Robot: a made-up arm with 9 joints. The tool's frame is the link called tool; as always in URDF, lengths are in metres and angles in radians. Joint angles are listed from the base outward.
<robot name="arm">
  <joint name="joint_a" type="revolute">
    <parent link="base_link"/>
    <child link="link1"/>
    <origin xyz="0 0 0.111"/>
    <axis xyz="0 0 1"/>
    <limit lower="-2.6" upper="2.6"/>
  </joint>
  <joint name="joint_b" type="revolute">
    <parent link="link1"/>
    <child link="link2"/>
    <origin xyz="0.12 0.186 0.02"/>
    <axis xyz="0 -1 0"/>
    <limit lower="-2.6" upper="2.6"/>
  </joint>
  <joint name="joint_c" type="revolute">
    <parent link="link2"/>
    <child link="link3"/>
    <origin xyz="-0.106 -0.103 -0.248"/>
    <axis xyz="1 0 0"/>
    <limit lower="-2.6" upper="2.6"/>
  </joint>
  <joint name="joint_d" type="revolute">
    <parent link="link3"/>
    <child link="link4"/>
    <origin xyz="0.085 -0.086 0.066"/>
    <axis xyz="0 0 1"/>
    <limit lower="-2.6" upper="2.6"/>
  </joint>
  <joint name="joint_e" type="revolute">
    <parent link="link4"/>
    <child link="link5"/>
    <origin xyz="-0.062 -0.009 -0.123"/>
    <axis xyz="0 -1 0"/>
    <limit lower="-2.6" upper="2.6"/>
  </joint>
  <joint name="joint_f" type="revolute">
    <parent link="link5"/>
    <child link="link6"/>
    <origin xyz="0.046 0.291 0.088"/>
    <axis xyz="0 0 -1"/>
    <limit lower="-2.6" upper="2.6"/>
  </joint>
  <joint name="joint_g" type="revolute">
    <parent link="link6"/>
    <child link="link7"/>
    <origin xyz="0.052 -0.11 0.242"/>
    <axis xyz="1 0 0"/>
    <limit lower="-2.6" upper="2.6"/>
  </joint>
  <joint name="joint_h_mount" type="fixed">
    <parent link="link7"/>
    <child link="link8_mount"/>
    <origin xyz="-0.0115 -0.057 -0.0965"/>
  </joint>
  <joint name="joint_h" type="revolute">
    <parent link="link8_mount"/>
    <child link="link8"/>
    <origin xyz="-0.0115 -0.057 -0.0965"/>
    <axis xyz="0 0 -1"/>
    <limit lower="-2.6" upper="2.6"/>
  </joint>
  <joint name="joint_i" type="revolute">
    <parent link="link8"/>
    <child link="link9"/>
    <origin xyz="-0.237 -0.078 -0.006"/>
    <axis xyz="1 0 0"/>
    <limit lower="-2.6" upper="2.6"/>
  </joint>
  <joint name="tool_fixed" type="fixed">
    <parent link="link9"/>
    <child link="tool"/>
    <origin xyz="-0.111 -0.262 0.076"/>
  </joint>
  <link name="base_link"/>
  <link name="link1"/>
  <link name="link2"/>
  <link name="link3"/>
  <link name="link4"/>
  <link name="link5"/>
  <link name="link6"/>
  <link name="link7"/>
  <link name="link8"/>
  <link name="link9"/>
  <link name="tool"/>
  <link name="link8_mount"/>
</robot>
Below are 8 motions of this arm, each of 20 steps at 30 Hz.
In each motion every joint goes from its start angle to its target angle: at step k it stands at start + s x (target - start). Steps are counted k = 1, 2, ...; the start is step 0. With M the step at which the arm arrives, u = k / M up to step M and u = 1 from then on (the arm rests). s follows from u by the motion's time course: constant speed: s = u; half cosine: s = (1 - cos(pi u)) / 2; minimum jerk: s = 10 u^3 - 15 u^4 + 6 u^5.
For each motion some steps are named. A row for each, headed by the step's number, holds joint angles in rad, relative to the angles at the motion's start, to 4 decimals.
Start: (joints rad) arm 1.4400 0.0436 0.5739 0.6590 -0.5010 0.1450 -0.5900 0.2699 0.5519
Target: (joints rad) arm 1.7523 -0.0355 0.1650 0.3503 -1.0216 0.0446 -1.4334 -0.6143 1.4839
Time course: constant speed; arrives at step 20
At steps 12, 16, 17, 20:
12: 0.1874 -0.0475 -0.2453 -0.1852 -0.3124 -0.0602 -0.5060 -0.5305 0.5592
16: 0.2498 -0.0633 -0.3271 -0.2470 -0.4165 -0.0803 -0.6747 -0.7074 0.7456
17: 0.2655 -0.0672 -0.3476 -0.2624 -0.4425 -0.0853 -0.7169 -0.7516 0.7922
20: 0.3123 -0.0791 -0.4089 -0.3087 -0.5206 -0.1004 -0.8434 -0.8842 0.9320

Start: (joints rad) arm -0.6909 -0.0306 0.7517 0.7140 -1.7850 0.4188 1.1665 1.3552 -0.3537
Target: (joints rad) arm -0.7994 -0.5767 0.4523 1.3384 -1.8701 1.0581 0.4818 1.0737 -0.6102
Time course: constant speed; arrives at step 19
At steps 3, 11, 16, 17, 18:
3: -0.0171 -0.0862 -0.0473 0.0986 -0.0134 0.1009 -0.1081 -0.0444 -0.0405
11: -0.0628 -0.3162 -0.1733 0.3615 -0.0493 0.3701 -0.3964 -0.1630 -0.1485
16: -0.0914 -0.4599 -0.2521 0.5258 -0.0717 0.5384 -0.5766 -0.2371 -0.2160
17: -0.0971 -0.4886 -0.2679 0.5587 -0.0761 0.5720 -0.6126 -0.2519 -0.2295
18: -0.1028 -0.5174 -0.2836 0.5915 -0.0806 0.6057 -0.6487 -0.2667 -0.2430

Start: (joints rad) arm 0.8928 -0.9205 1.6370 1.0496 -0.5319 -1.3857 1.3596 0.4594 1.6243
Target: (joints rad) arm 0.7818 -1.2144 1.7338 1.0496 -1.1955 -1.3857 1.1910 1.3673 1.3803
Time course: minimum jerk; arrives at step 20
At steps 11, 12, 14, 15, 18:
11: -0.0658 -0.1743 0.0574 0.0000 -0.3936 0.0000 -0.1000 0.5385 -0.1447
12: -0.0758 -0.2006 0.0661 0.0000 -0.4529 0.0000 -0.1151 0.6197 -0.1665
14: -0.0929 -0.2460 0.0810 0.0000 -0.5554 0.0000 -0.1411 0.7598 -0.2042
15: -0.0995 -0.2635 0.0868 0.0000 -0.5949 0.0000 -0.1511 0.8139 -0.2187
18: -0.1100 -0.2914 0.0960 0.0000 -0.6579 0.0000 -0.1672 0.9001 -0.2419

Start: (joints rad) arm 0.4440 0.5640 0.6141 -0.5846 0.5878 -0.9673 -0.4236 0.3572 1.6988
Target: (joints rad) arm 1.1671 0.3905 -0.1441 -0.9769 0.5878 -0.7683 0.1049 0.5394 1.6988
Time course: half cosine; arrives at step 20
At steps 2, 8, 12, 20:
2: 0.0177 -0.0042 -0.0186 -0.0096 0.0000 0.0049 0.0129 0.0045 0.0000
8: 0.2498 -0.0599 -0.2620 -0.1355 0.0000 0.0688 0.1826 0.0629 0.0000
12: 0.4733 -0.1136 -0.4962 -0.2568 0.0000 0.1302 0.3459 0.1193 0.0000
20: 0.7231 -0.1735 -0.7582 -0.3923 0.0000 0.1990 0.5285 0.1822 0.0000

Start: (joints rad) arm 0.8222 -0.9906 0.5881 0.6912 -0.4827 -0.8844 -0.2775 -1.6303 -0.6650
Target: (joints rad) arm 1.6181 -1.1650 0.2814 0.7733 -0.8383 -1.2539 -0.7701 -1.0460 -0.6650
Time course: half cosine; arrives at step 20
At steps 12, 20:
12: 0.5209 -0.1141 -0.2007 0.0537 -0.2327 -0.2418 -0.3224 0.3824 0.0000
20: 0.7959 -0.1744 -0.3067 0.0821 -0.3556 -0.3695 -0.4926 0.5843 0.0000

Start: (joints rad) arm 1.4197 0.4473 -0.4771 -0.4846 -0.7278 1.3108 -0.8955 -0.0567 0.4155
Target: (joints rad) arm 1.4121 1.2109 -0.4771 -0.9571 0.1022 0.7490 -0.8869 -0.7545 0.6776
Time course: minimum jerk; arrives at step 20
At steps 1, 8, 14, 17, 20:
1: 0.0000 0.0009 0.0000 -0.0005 0.0010 -0.0007 0.0000 -0.0008 0.0003
8: -0.0024 0.2424 0.0000 -0.1500 0.2635 -0.1783 0.0027 -0.2215 0.0832
14: -0.0064 0.6391 0.0000 -0.3954 0.6946 -0.4702 0.0072 -0.5840 0.2194
17: -0.0074 0.7433 0.0000 -0.4599 0.8079 -0.5468 0.0084 -0.6792 0.2551
20: -0.0076 0.7636 0.0000 -0.4725 0.8300 -0.5618 0.0086 -0.6978 0.2621

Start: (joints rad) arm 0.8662 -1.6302 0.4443 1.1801 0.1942 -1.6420 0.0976 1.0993 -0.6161
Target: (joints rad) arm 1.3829 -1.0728 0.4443 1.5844 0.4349 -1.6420 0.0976 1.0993 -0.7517
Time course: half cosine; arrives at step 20
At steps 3, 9, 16, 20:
3: 0.0282 0.0304 0.0000 0.0220 0.0131 0.0000 0.0000 0.0000 -0.0074
9: 0.2179 0.2351 0.0000 0.1705 0.1015 0.0000 0.0000 0.0000 -0.0572
16: 0.4674 0.5042 0.0000 0.3657 0.2177 0.0000 0.0000 0.0000 -0.1227
20: 0.5167 0.5574 0.0000 0.4043 0.2407 0.0000 0.0000 0.0000 -0.1356

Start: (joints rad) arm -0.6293 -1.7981 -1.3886 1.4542 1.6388 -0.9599 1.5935 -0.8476 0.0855
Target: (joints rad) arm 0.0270 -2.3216 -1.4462 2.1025 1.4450 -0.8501 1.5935 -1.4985 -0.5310
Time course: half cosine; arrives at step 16
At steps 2, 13, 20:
2: 0.0250 -0.0199 -0.0022 0.0247 -0.0074 0.0042 0.0000 -0.0248 -0.0235
13: 0.6010 -0.4794 -0.0527 0.5937 -0.1775 0.1005 0.0000 -0.5961 -0.5646
20: 0.6563 -0.5235 -0.0576 0.6483 -0.1938 0.1098 0.0000 -0.6509 -0.6165

